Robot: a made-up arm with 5 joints.
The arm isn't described. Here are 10 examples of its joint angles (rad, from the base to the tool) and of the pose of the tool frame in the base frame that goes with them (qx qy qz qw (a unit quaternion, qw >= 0); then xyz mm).
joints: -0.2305 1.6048 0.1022 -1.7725 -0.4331
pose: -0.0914 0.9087 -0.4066 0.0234 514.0 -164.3 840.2
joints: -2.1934 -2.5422 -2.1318 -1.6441 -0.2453
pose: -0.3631 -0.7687 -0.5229 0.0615 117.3 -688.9 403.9
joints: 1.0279 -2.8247 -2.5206 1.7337 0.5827
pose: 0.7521 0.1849 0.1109 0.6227 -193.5 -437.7 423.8
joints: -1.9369 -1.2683 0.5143 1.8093 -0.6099
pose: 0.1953 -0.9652 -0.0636 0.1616 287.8 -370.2 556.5
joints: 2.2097 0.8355 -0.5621 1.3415 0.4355
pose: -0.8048 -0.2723 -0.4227 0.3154 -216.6 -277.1 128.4
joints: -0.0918 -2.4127 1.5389 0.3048 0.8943
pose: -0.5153 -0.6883 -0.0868 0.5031 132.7 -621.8 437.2
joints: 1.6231 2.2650 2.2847 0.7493 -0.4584
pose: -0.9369 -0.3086 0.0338 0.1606 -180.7 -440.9 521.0
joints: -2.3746 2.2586 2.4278 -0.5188 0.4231
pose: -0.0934 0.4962 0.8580 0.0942 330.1 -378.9 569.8
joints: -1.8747 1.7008 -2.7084 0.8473 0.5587
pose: -0.2060 0.6297 -0.5669 0.4895 96.0 8.5 852.1
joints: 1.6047 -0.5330 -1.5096 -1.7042 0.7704
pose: -0.0925 -0.4406 0.8785 0.1599 578.6 -303.3 345.7
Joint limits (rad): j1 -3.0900..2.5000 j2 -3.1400..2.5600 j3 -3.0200..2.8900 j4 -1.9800..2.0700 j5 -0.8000..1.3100
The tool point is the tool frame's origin. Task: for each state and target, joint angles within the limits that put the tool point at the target. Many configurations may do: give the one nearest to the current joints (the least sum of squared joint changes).
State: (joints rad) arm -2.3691 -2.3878 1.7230 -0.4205 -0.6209
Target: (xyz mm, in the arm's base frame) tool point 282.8 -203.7 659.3
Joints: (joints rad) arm -2.5303 -1.6765 1.1899 -0.4608 -0.8000
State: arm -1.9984 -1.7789 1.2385 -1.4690 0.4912
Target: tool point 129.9 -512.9 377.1
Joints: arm -1.5887 -0.8147 0.5655 -1.6002 -0.1404
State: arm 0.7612 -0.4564 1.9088 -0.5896 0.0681
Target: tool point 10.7 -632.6 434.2
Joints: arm 1.2200 -0.0408 1.4112 -0.9484 -0.7530
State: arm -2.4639 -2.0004 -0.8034 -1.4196 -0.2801
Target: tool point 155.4 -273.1 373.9
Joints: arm -1.9573 -1.4037 -0.4908 -0.6288 0.5206
